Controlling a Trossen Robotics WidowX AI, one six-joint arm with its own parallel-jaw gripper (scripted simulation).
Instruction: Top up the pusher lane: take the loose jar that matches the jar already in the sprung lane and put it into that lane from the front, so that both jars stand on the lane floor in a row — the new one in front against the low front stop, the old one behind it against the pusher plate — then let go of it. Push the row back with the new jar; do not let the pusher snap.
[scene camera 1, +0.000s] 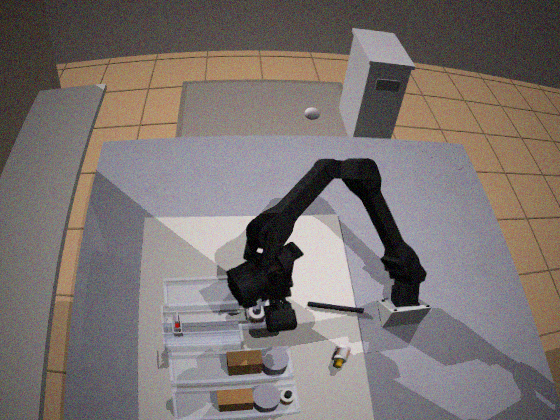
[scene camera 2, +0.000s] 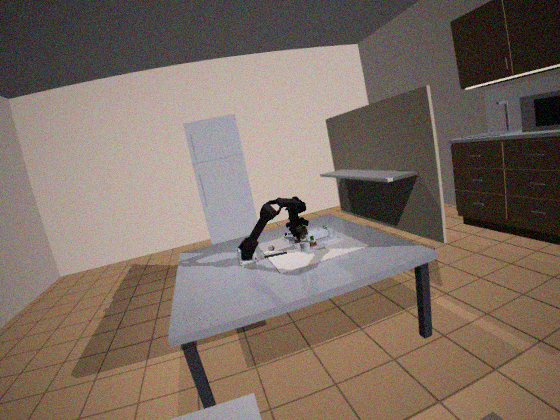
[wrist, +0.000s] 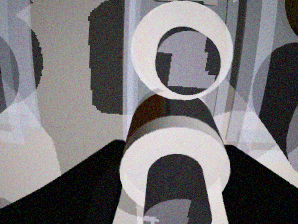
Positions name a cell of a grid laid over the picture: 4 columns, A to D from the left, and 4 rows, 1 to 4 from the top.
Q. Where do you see a sprung lane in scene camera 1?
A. At B4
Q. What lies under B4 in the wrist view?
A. My gripper.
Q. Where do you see my gripper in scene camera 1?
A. B3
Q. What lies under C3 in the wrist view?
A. A white-lidded jar.
